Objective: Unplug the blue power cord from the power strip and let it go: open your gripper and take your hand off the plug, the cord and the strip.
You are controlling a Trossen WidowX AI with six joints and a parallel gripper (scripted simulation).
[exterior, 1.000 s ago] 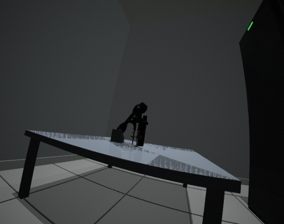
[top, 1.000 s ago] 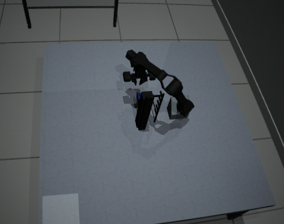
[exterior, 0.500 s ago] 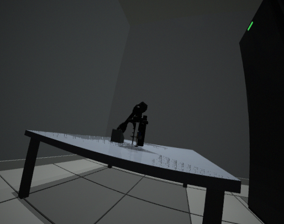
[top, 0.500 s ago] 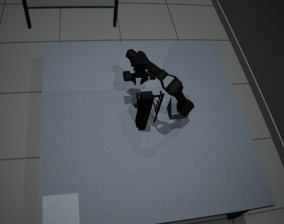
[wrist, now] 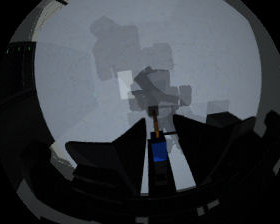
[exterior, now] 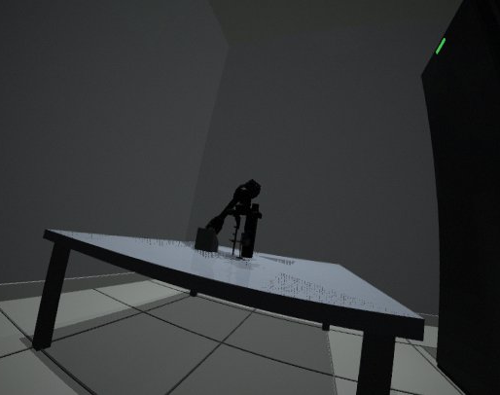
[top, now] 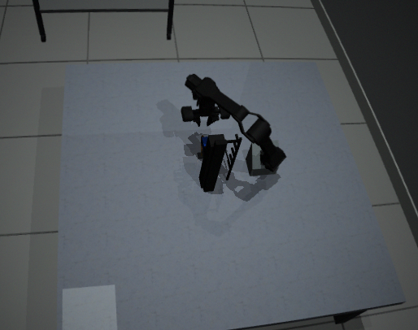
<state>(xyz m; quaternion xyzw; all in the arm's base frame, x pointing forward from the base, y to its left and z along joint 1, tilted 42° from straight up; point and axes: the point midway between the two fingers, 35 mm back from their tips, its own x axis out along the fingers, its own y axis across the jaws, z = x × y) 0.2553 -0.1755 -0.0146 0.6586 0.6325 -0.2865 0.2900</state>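
The blue plug is 90 mm to the left of my gripper tip and 20 mm below it. The rest, counted from my gripper tip: thin black bar: 180 mm to the left, 90 mm behind.
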